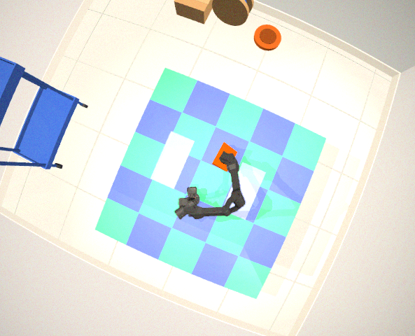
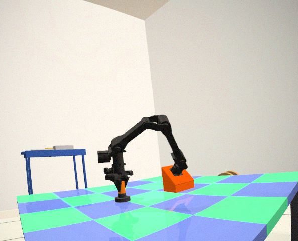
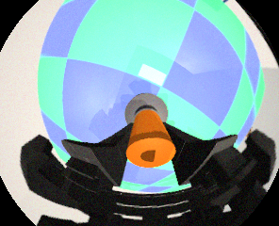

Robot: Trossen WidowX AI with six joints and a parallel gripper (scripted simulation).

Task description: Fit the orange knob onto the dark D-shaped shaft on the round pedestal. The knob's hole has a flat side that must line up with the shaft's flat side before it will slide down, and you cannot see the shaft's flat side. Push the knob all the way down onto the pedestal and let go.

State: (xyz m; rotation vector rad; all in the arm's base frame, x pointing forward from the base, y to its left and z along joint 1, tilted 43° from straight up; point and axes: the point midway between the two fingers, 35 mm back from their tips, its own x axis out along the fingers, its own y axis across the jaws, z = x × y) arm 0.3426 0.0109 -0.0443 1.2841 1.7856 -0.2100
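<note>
My gripper tip is now 20 mm below the orange knob. From my gripper tip the other things lie so: dark round pedestal (20 mm below).
</note>
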